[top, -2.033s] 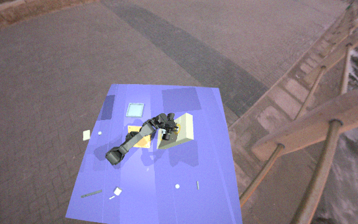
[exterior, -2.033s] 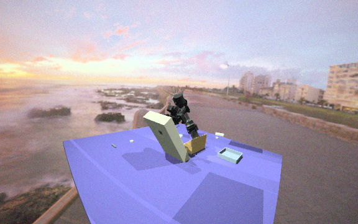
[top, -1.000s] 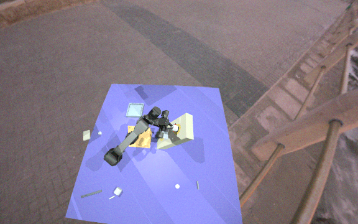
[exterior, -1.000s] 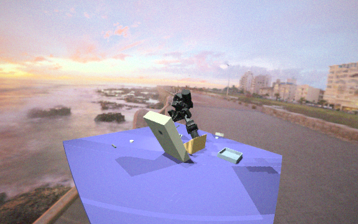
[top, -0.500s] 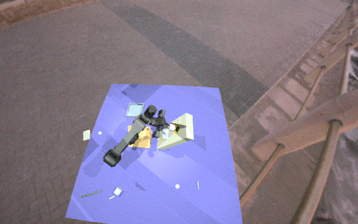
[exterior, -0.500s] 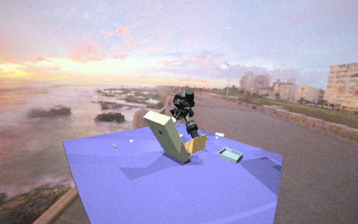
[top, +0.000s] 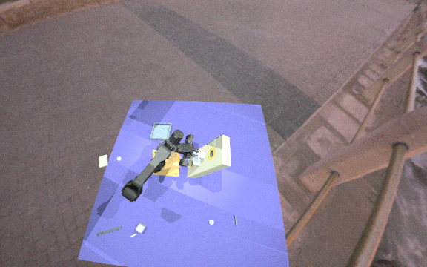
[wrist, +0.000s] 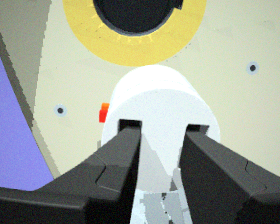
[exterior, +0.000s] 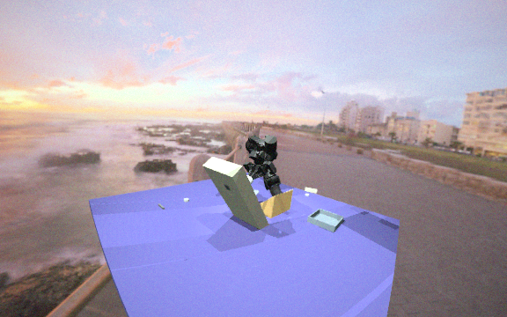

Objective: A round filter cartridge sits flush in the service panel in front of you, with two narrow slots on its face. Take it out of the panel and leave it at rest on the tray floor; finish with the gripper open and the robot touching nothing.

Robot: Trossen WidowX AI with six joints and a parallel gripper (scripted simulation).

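My gripper tip is now 1 cm short of the round filter cartridge and 1 cm above it. Also, from my gripper tip: service panel: 7 cm below, 4 cm ahead; light-blue tray: 34 cm behind, 29 cm to the left, 21 cm below; thin stick: 38 cm to the right, 24 cm ahead, 21 cm below.
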